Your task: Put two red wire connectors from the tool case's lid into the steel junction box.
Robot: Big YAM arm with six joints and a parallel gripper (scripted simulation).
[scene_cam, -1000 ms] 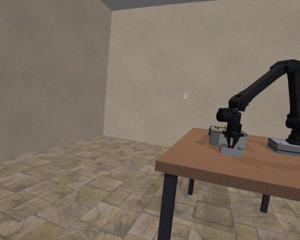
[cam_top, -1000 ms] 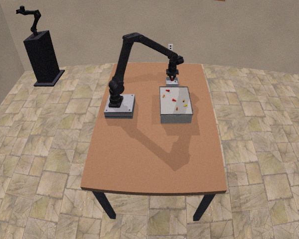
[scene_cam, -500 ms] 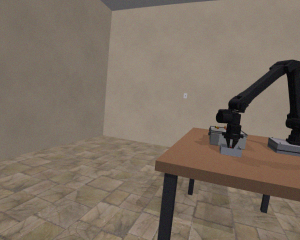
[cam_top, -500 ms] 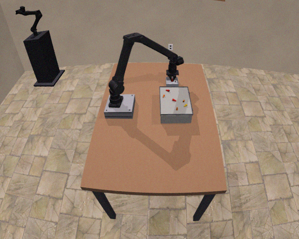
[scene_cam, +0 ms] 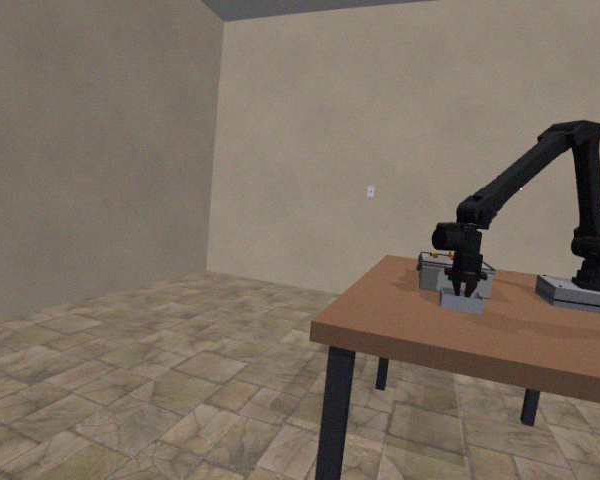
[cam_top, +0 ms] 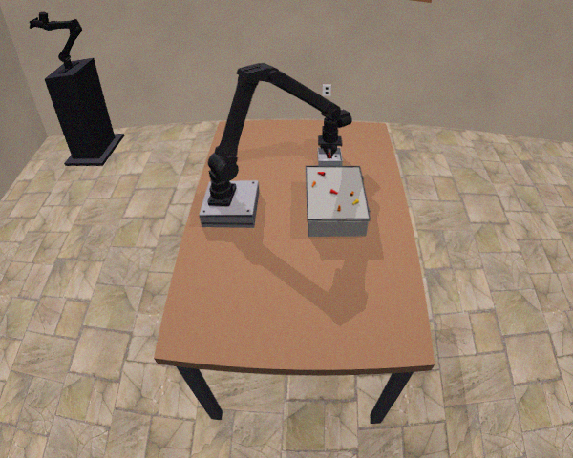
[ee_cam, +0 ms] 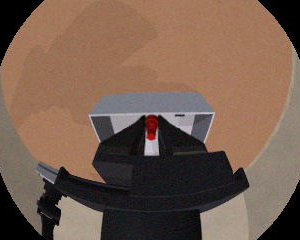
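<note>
Now: hand 40 mm short of the grey tool case, 320 mm to the left of it and 50 mm below it. The rest, counted from my hand: yellow wire connector (110 mm ahead, 380 mm to the right, 90 mm above).
</note>
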